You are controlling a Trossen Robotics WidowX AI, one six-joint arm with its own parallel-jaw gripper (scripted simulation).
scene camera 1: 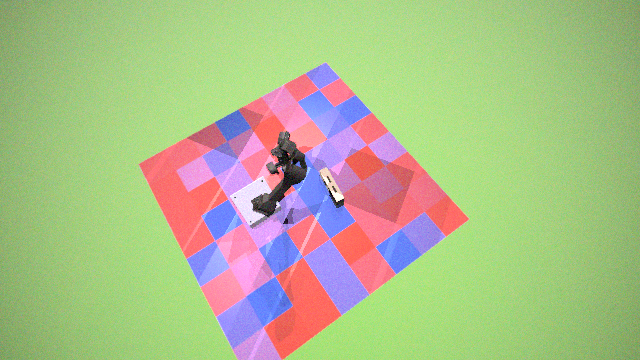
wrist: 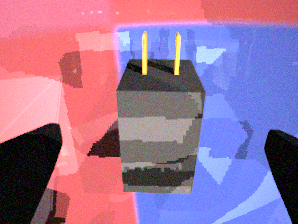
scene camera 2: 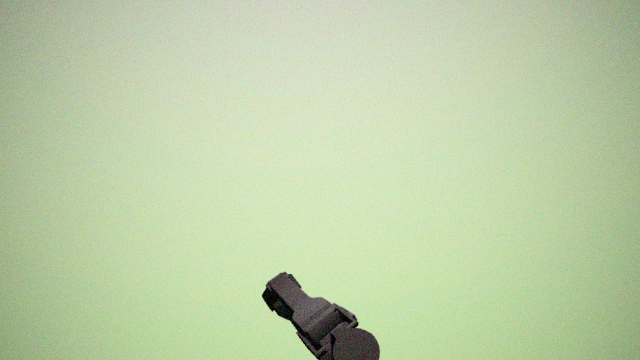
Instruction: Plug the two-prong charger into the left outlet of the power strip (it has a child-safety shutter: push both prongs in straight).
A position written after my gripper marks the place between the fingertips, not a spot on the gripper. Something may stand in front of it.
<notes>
My gripper (wrist: 164,137) is open, with nothing in its grasp. Further things: a grey charger (wrist: 160,102).
Scene camera 2 misses the grey charger: it is out of frame.
</notes>
